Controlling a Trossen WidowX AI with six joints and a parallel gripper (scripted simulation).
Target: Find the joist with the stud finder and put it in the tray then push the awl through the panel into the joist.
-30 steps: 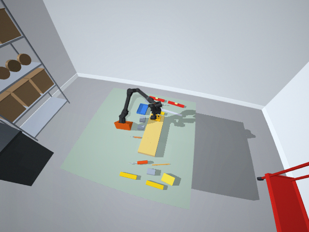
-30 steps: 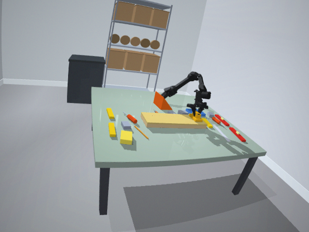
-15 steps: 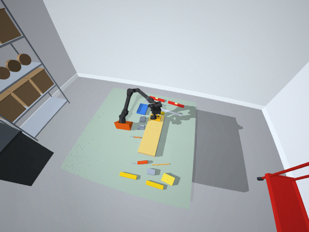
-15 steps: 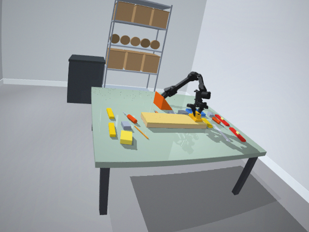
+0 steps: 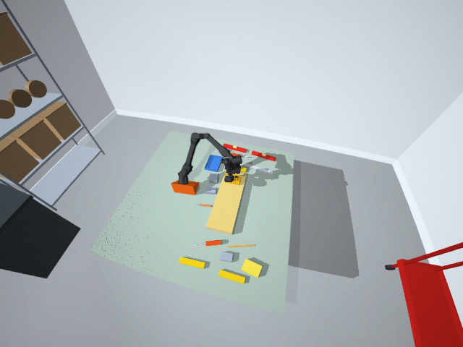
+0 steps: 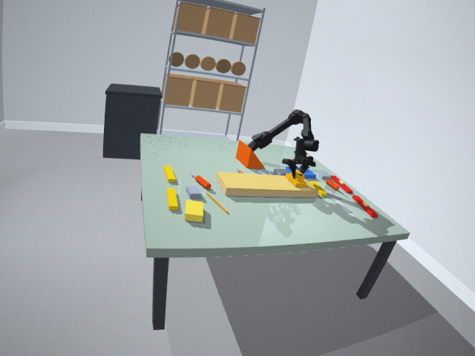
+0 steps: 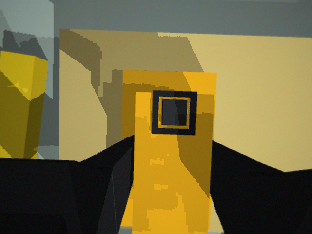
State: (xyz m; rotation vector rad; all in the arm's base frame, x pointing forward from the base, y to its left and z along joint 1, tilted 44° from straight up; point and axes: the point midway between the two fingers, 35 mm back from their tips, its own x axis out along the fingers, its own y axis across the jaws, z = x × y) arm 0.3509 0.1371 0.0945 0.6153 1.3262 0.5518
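My gripper tip is now 220 mm past the blue tray, 160 mm to the right of it and 50 mm above it. Round my gripper tip: stud finder (10 mm ahead, 20 mm above); white ruler (150 mm ahead, 220 mm to the left, 60 mm below); square light (20 mm ahead, 30 mm above).
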